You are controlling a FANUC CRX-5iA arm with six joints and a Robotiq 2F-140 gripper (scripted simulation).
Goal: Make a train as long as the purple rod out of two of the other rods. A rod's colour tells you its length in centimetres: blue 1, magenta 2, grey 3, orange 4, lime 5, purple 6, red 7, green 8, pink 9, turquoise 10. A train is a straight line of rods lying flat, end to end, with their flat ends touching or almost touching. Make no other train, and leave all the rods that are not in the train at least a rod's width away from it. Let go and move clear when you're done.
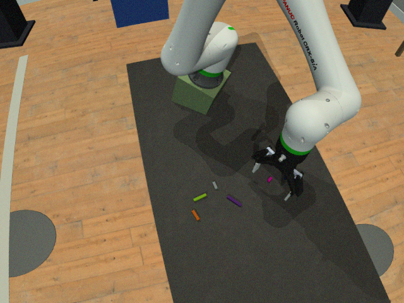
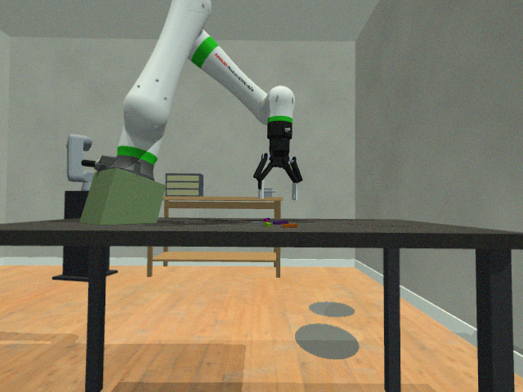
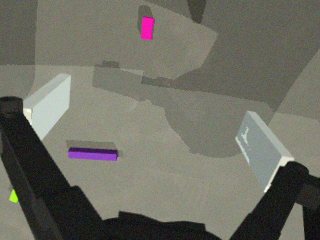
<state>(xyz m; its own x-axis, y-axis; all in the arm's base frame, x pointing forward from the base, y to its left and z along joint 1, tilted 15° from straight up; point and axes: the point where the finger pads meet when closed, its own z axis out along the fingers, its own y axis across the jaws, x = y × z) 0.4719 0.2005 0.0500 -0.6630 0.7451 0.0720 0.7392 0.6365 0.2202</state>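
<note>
Now: the blue rod 5 cm behind my hand, 8 cm to the left of it and 9 cm below it. Also, from my hand: magenta rod (5 cm behind, 2 cm to the left, 9 cm below); then grey rod (4 cm behind, 19 cm to the right, 9 cm below); then purple rod (3 cm ahead, 12 cm to the right, 9 cm below).
</note>
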